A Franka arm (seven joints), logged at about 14 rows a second.
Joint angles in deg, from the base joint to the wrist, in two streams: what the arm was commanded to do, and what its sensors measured. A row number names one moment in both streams.
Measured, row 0: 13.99 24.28 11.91 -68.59 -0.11 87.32 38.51
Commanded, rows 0 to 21: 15.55 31.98 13.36 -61.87 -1.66 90.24 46.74; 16.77 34.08 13.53 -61.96 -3.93 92.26 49.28; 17.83 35.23 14.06 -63.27 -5.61 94.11 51.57; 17.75 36.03 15.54 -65.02 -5.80 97.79 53.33; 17.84 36.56 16.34 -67.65 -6.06 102.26 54.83; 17.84 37.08 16.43 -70.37 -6.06 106.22 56.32; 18.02 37.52 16.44 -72.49 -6.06 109.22 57.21; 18.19 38.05 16.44 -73.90 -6.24 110.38 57.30; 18.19 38.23 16.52 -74.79 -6.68 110.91 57.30; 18.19 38.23 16.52 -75.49 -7.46 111.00 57.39; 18.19 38.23 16.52 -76.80 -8.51 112.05 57.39; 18.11 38.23 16.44 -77.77 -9.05 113.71 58.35; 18.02 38.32 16.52 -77.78 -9.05 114.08 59.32; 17.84 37.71 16.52 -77.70 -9.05 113.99 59.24; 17.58 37.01 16.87 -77.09 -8.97 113.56 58.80; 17.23 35.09 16.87 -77.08 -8.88 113.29 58.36; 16.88 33.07 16.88 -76.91 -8.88 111.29 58.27; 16.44 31.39 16.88 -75.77 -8.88 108.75 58.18; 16.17 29.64 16.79 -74.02 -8.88 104.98 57.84; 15.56 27.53 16.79 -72.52 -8.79 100.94 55.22; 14.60 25.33 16.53 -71.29 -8.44 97.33 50.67; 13.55 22.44 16.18 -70.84 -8.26 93.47 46.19
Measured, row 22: 15.69 27.92 16.14 -71.36 -8.20 99.86 53.06
